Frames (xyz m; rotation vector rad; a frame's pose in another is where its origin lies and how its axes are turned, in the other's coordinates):
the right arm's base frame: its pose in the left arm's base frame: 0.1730 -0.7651 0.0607 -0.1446 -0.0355 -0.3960
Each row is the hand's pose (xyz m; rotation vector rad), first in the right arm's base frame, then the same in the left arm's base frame.
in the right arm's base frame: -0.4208 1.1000 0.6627 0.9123 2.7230 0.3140
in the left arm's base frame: 0.2063 0.4968 0.5431 1.3514 2.4206 0.0538
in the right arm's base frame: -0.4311 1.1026 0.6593 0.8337 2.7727 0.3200
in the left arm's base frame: 0.1979 0.5026 0.5387 1.2892 2.4847 0.0609
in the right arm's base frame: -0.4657 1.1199 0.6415 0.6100 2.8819 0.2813
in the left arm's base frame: 0.1728 0.5290 0.5166 1.1072 2.6387 0.0251
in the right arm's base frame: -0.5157 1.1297 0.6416 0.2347 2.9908 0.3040
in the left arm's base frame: 0.1304 0.5571 0.5123 0.7789 2.8265 0.0481
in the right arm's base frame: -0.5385 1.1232 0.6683 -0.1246 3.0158 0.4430
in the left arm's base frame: 0.1067 0.5638 0.5381 0.4418 2.9278 0.1826
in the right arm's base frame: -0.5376 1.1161 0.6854 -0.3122 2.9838 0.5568
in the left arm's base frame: 0.1047 0.5595 0.5560 0.2545 2.9365 0.2898
